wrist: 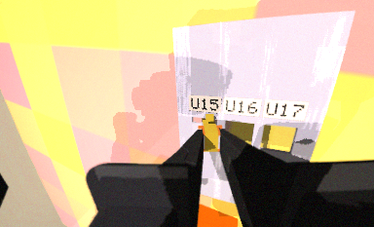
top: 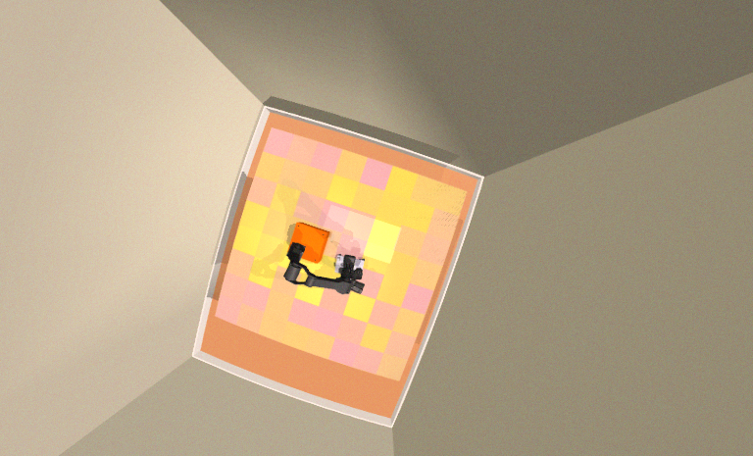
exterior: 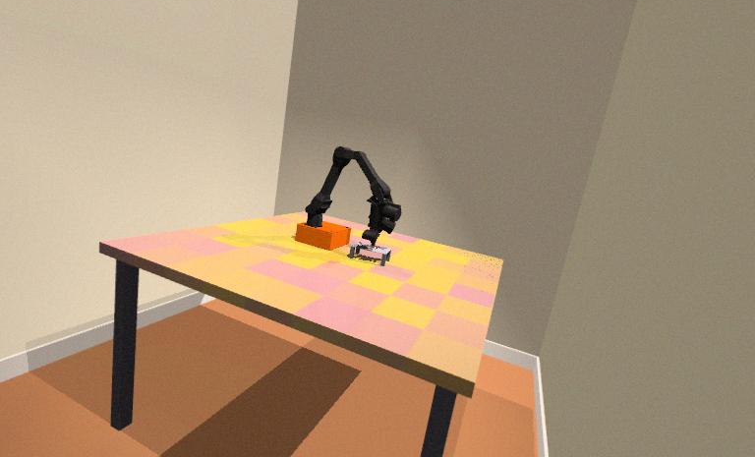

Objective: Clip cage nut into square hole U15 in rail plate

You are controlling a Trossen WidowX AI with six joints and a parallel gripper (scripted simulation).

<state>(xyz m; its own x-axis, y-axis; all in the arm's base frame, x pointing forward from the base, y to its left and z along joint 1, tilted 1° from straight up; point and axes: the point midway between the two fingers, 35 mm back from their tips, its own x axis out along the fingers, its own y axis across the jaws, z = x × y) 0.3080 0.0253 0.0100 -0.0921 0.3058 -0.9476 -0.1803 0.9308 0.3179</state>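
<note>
Now: gripper tip 10 mm above the cage nut.
</note>
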